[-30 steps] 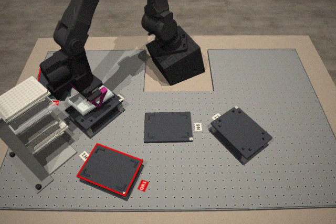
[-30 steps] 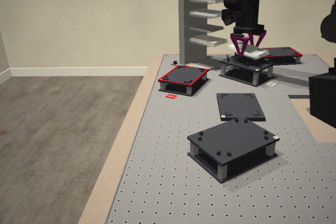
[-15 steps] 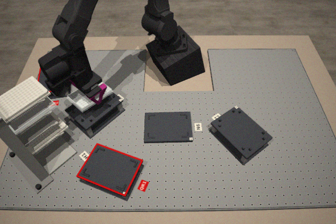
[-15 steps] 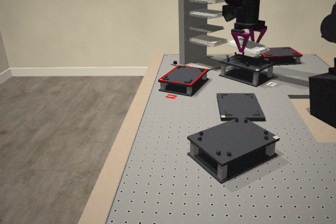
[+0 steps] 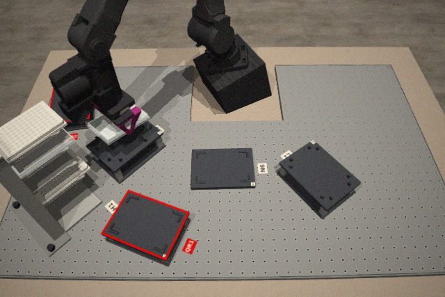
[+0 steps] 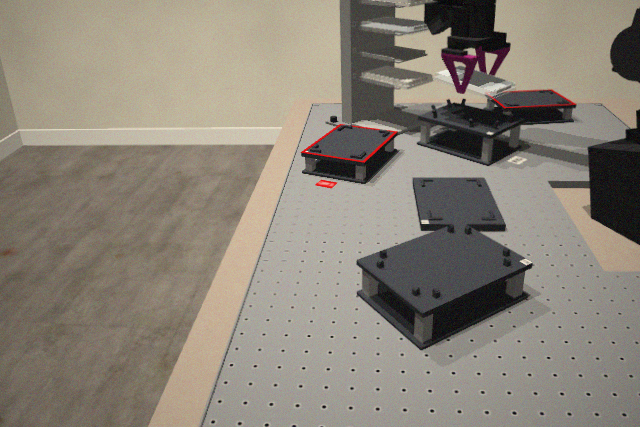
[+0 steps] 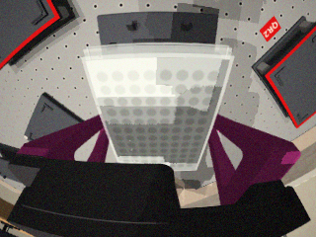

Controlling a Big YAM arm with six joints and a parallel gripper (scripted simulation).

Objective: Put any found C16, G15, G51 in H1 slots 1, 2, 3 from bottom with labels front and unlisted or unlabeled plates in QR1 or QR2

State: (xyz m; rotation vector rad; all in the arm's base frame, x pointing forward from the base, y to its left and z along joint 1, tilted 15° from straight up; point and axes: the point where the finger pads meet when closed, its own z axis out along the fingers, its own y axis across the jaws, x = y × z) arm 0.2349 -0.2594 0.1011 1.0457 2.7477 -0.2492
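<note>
Now: the quarantine nest QR1 230 mm ahead of my hand, 90 mm below it and 80 mm to the left of it. The rest, counted from my hand: plate labelled G51 (140 mm ahead, 130 mm to the right, 90 mm above); then quarantine nest QR2 (190 mm to the right, 160 mm behind, 90 mm below); then regrip nest (70 mm below).
</note>
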